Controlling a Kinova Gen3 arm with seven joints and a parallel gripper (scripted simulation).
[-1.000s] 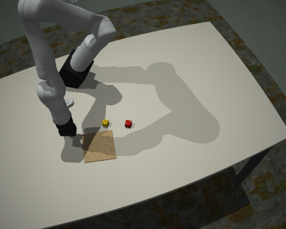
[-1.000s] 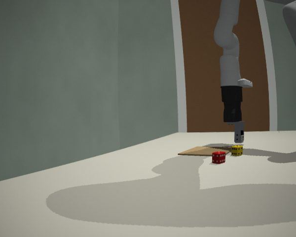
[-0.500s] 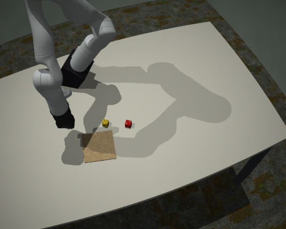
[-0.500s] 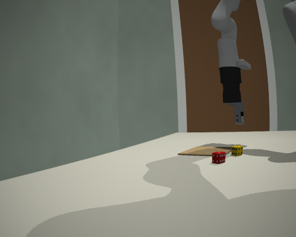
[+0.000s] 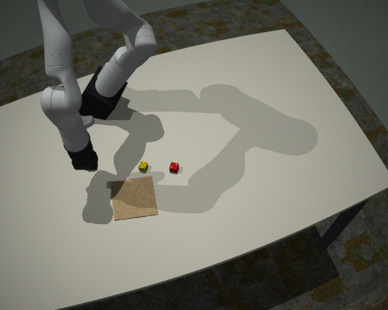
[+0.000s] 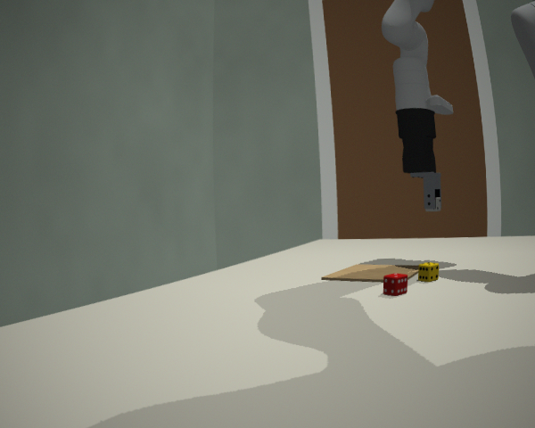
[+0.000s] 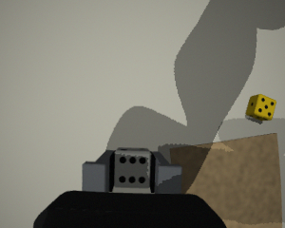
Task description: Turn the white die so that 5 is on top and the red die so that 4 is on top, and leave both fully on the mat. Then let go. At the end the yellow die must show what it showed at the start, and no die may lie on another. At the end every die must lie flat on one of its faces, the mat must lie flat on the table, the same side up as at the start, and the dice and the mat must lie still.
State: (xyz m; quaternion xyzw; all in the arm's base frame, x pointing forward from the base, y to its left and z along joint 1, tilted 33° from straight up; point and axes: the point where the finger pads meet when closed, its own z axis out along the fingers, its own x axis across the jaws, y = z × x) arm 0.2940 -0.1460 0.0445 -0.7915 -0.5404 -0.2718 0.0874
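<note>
My gripper is now 26 cm to the right of the red die, 11 cm above it and 3 cm short of it. Round my hand: white die: 1 cm below; then brown mat: 12 cm below, 10 cm to the left, 9 cm ahead; then yellow die: 16 cm to the left, 11 cm below, 1 cm behind.
</note>
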